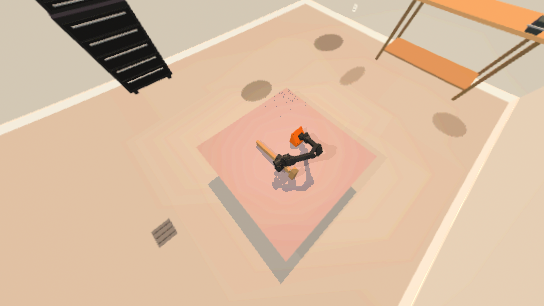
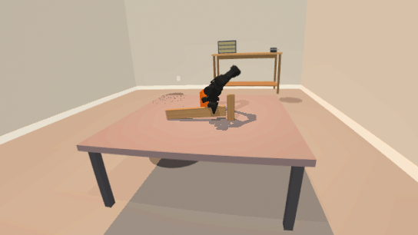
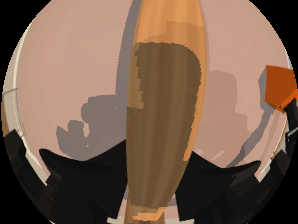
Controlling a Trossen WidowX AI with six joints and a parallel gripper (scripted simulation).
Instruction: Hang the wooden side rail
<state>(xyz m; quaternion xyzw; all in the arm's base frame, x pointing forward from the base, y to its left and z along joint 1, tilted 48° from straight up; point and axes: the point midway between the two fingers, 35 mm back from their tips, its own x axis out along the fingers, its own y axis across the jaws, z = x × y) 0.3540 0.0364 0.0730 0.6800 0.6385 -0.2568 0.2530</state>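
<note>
My gripper tip is 120 mm to the right of the headboard post and 40 mm below it.
</note>
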